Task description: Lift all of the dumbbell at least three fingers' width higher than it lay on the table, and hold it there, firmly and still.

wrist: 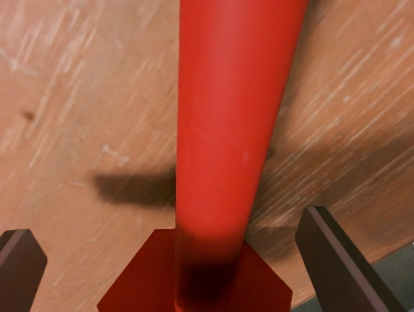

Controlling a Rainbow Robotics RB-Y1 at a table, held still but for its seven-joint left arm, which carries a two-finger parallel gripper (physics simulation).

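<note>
The red dumbbell (225,115) shows in the wrist view. Its smooth round handle runs from the top edge down the middle, and its six-sided end shows in part at the bottom, cut off by the lower edge. My gripper (171,220) is open. One dark finger is at the lower left and the other at the lower right, with a wide gap between each finger and the handle. The fingers stand on either side of the dumbbell near its lower end. The other end of the dumbbell is out of view.
The wooden table (75,115) has pale scratches and lies under the dumbbell. Dark shadows fall on it to the left and right of the handle. The table's edge runs diagonally at the lower right, with grey floor (400,272) beyond it.
</note>
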